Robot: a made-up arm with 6 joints.
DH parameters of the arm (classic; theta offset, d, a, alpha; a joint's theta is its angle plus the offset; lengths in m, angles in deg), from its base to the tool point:
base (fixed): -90 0 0.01 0
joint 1: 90 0.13 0.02 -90
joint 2: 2.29 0 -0.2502 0
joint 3: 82.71 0.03 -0.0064 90
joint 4: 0 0.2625 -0.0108 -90
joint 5: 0 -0.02 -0.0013 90
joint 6: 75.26 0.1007 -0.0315 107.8
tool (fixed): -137.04 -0.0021 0 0
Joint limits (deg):
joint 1: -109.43..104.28
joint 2: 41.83..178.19
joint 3: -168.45..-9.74
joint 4: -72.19..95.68
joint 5: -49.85..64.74
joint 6: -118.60..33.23
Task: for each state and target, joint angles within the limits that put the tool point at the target. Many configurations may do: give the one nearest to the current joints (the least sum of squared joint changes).
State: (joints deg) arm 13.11 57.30 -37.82 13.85 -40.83 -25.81
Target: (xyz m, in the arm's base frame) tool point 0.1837 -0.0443 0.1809
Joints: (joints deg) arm 5.04 56.15 -9.74 26.28 -40.17 -23.39
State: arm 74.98 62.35 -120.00 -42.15 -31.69 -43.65
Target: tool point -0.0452 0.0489 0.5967
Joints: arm 73.45 44.87 -78.27 -37.85 -35.71 -43.92
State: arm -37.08 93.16 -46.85 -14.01 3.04 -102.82
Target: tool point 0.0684 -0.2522 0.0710
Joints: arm -80.67 93.96 -28.31 -10.35 11.66 -99.46
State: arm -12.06 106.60 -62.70 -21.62 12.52 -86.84
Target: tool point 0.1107 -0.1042 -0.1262
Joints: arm -46.40 155.02 -41.64 -19.87 24.32 -80.29
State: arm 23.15 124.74 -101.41 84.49 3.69 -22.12
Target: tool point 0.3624 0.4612 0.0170
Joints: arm 51.07 165.88 -139.94 86.44 11.40 -24.73
